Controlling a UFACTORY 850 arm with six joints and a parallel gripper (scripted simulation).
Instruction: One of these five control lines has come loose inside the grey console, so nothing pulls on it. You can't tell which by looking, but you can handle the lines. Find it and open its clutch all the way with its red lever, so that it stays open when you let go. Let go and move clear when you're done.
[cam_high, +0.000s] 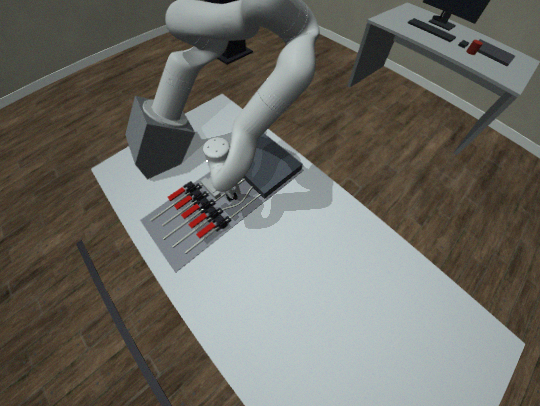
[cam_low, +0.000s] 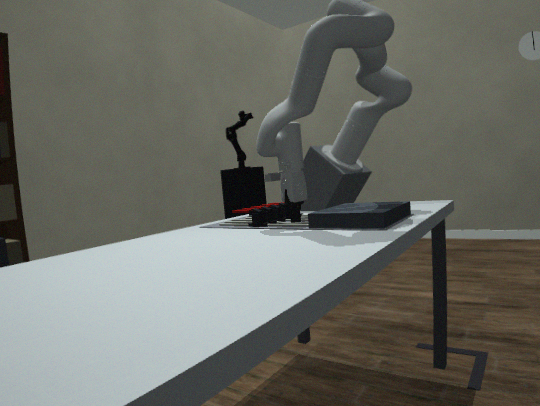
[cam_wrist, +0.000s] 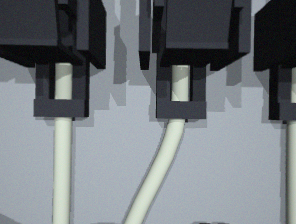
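Right now my hand is 250 mm to the left of the grey baseplate, 40 mm past it and 20 mm above it.
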